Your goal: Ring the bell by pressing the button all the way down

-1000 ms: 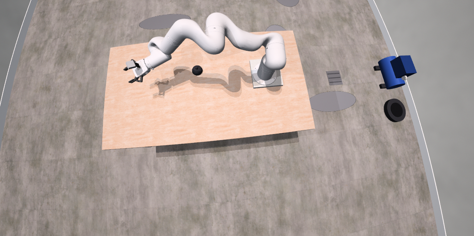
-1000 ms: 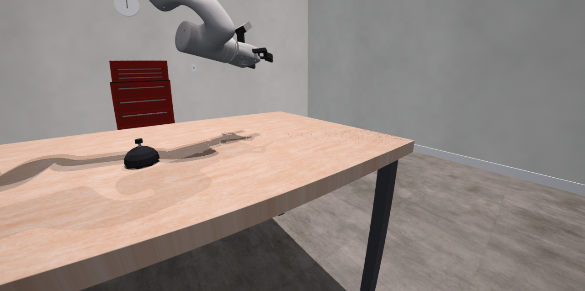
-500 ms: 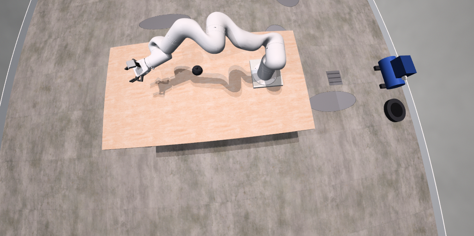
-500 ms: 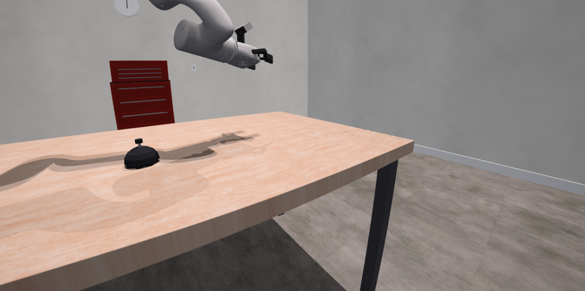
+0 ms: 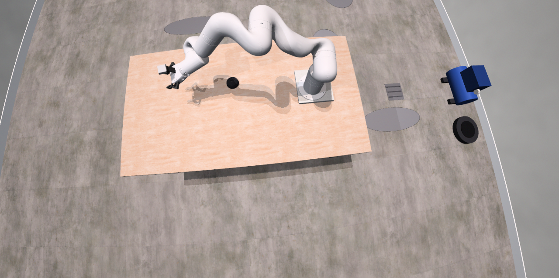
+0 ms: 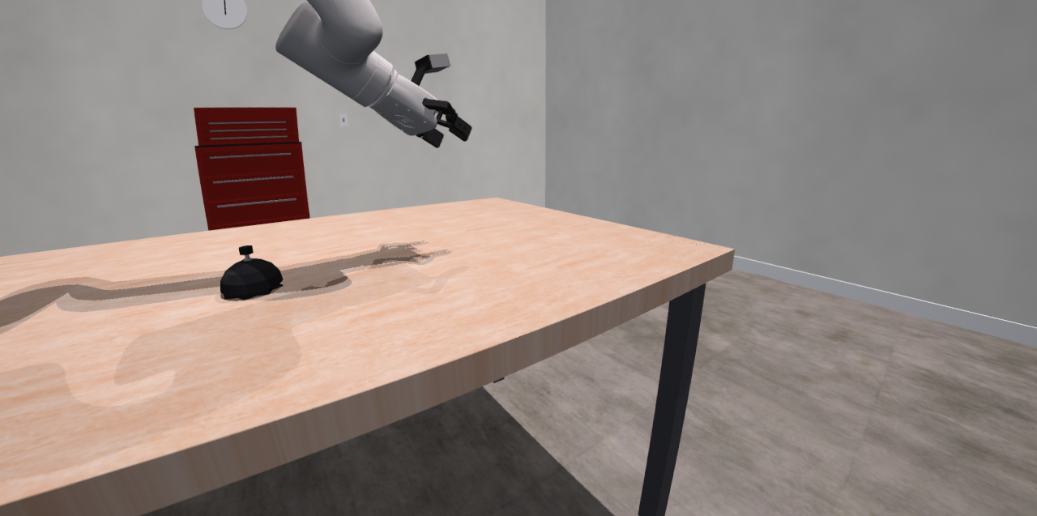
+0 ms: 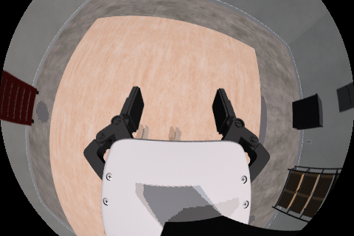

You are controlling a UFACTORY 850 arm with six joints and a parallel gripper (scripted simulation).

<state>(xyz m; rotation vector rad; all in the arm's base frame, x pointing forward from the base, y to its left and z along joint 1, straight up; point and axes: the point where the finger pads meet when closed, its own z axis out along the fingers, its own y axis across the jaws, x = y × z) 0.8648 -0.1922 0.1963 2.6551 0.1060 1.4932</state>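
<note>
The bell button is 36 cm behind my hand, 2 cm to the left of it and 16 cm below it. Round my hand: black dome bell 36 cm behind, 2 cm to the left, 18 cm below.
</note>
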